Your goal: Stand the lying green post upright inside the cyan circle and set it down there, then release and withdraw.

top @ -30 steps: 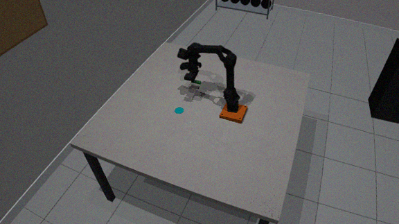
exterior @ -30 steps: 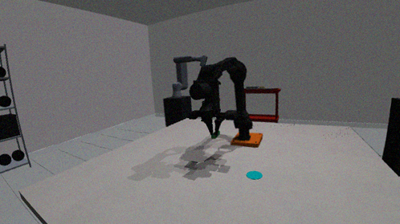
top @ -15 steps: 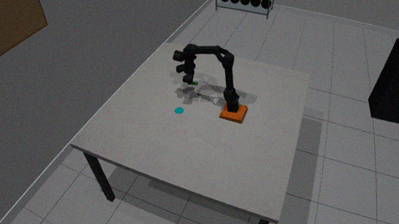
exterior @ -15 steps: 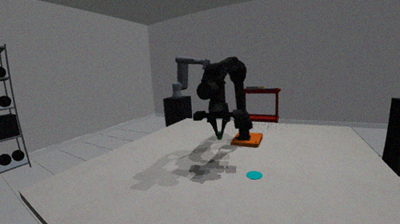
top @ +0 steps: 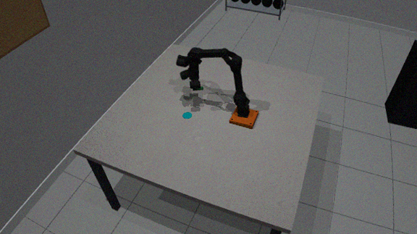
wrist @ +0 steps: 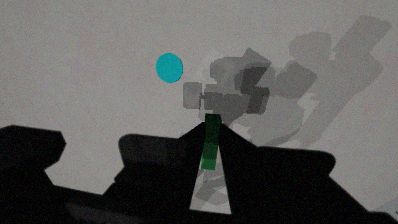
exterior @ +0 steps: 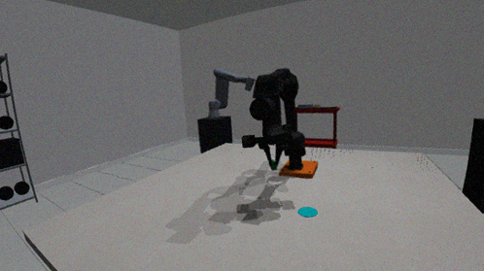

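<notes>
Now: the cyan circle 14 cm below my gripper tip, 11 cm to the left of it and 1 cm ahead of it. The rest, counted from my gripper tip: green post 2 cm behind, 1 cm to the right.
</notes>
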